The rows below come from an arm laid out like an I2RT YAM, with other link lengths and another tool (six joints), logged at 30 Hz.
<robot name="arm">
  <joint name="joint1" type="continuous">
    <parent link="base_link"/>
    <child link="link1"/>
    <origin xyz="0 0 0.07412"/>
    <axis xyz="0 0 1"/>
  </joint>
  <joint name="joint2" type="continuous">
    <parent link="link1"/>
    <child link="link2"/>
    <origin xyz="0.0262 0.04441 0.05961"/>
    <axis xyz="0 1 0"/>
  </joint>
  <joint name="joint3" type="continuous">
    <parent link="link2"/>
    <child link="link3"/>
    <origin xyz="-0.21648 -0.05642 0"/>
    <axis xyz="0 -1 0"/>
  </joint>
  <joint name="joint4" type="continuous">
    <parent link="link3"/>
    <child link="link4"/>
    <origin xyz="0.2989 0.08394 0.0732"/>
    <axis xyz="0 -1 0"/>
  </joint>
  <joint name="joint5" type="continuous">
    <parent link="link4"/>
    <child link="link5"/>
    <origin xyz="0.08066 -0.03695 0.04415"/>
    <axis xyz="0 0 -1"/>
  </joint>
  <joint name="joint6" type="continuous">
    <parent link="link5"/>
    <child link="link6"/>
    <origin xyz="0.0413 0 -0.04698"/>
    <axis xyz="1 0 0"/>
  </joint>
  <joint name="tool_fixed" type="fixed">
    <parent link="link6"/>
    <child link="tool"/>
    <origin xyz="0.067 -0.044 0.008" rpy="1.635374 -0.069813 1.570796"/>
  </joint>
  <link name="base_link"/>
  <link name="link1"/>
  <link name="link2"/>
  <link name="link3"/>
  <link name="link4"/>
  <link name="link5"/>
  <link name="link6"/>
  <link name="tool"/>
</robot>
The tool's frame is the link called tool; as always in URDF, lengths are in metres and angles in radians. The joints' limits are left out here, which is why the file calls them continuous.
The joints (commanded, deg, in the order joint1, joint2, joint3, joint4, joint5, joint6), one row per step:
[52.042 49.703 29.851 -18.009 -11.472 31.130]
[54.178 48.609 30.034 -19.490 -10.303 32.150]
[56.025 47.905 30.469 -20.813 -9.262 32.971]
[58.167 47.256 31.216 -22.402 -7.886 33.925]
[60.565 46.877 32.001 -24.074 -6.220 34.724]
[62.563 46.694 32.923 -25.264 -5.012 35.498]
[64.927 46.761 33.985 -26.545 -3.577 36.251]
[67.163 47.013 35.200 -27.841 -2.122 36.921]
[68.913 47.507 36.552 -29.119 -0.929 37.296]
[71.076 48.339 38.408 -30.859 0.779 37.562]
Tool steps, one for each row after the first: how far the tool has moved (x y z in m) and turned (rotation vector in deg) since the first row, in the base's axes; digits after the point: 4 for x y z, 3 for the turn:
[-0.0109 0.0028 0.0033 -0.275 0.295 0.598]
[-0.0199 0.0053 0.0070 -0.545 0.474 1.127]
[-0.0298 0.0079 0.0122 -0.889 0.562 1.603]
[-0.0406 0.0103 0.0164 -1.629 0.513 2.201]
[-0.0494 0.0132 0.0216 -1.851 0.443 2.773]
[-0.0597 0.0165 0.0266 -2.308 0.302 3.547]
[-0.0693 0.0193 0.0318 -2.818 0.079 4.228]
[-0.0765 0.0216 0.0370 -3.406 -0.196 4.815]
[-0.0850 0.0241 0.0436 -4.412 -0.780 5.489]

